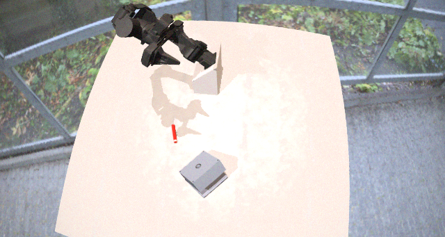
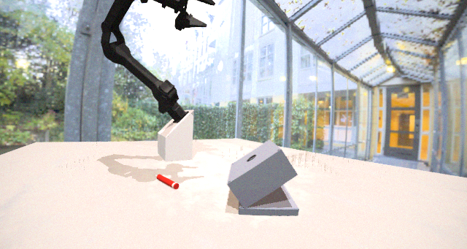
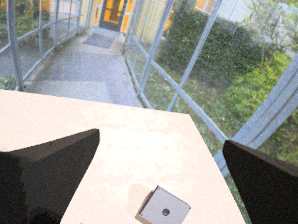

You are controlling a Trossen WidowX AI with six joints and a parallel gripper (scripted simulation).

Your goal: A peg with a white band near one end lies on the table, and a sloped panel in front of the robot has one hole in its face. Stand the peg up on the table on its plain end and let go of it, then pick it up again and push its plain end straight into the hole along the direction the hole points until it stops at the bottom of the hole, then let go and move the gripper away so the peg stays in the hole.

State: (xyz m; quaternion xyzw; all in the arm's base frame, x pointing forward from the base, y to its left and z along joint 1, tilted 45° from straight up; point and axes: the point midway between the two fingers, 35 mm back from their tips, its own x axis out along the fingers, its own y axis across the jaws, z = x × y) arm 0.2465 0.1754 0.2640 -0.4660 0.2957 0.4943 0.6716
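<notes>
My gripper tip is 470 mm above the red peg, 100 mm to the left of it and 30 mm short of it. From my gripper tip the other things lie so: flat grey base plate (470 mm below, 200 mm ahead, 40 mm to the left); grey sloped panel (410 mm below, 190 mm ahead, 30 mm to the left).
</notes>
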